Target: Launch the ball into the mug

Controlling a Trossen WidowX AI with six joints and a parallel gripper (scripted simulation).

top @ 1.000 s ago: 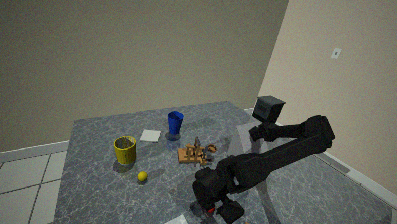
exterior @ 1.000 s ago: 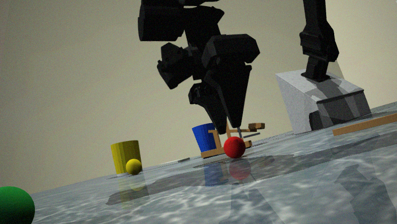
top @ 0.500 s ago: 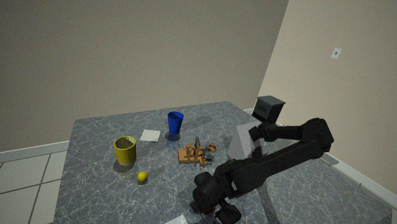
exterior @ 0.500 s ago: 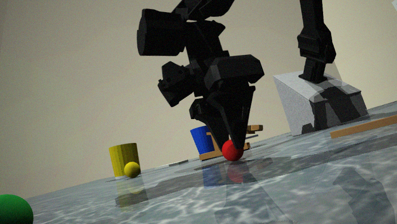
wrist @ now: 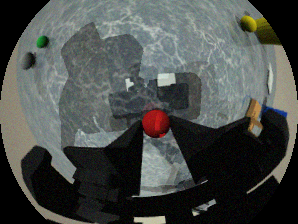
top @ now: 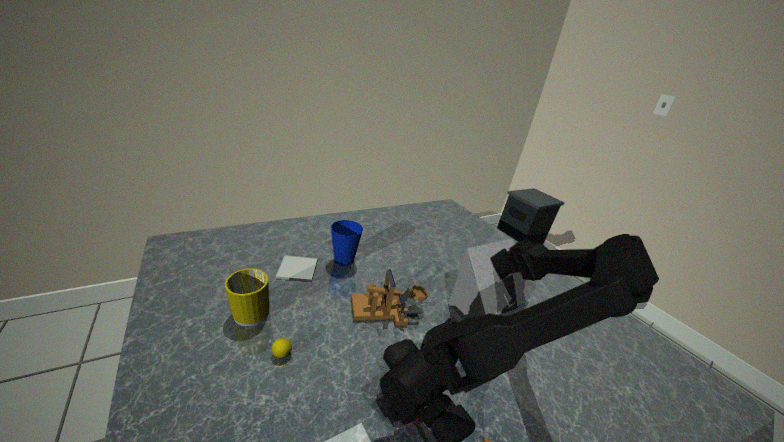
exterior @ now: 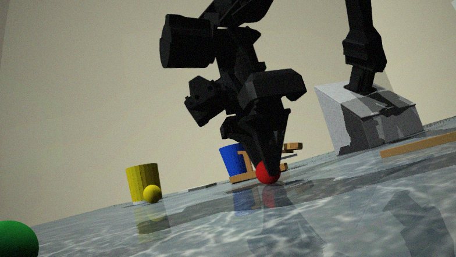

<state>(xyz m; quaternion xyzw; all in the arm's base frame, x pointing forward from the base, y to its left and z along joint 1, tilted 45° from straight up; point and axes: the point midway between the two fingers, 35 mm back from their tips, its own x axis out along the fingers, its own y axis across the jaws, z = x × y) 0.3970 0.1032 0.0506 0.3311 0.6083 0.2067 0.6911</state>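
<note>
Now: the wooden catapult 13 cm behind my gripper tip, 22 cm to the right of it and 4 cm above it. Round my gripper tip: red ball: 1 cm above; green ball: 20 cm ahead, 15 cm to the left; wooden plank: 10 cm behind, 19 cm to the left, 1 cm below.
</note>
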